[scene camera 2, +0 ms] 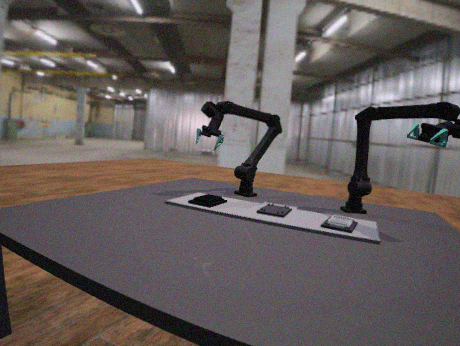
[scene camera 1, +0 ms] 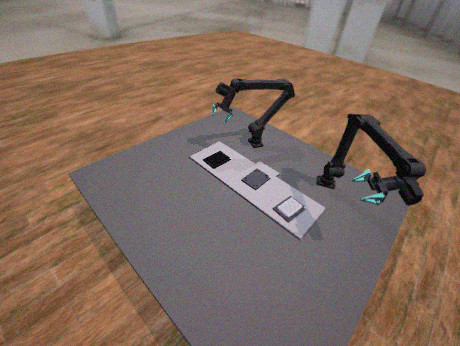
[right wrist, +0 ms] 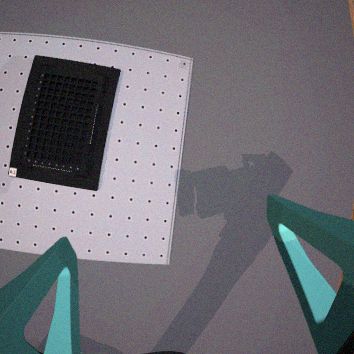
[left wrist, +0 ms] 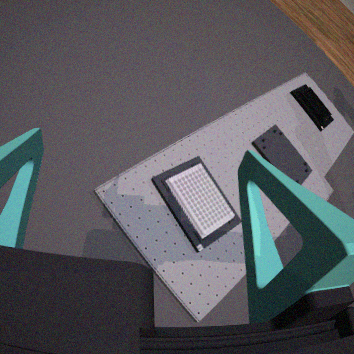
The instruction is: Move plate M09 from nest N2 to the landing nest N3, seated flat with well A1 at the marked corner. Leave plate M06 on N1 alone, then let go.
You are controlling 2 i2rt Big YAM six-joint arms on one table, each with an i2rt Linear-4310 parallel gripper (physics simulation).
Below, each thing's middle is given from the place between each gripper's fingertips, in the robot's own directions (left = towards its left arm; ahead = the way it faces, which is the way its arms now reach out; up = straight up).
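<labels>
I find the clear well plate [left wrist: 193, 189] 250 mm to the right of my left hand, 30 mm behind it and 350 mm below it. Going by its middle, the plate is nearer to my left hand than to my right hand.
My right hand, for its part, is 8 cm short of the clear well plate, 69 cm to the right of it and 24 cm above it.
</labels>
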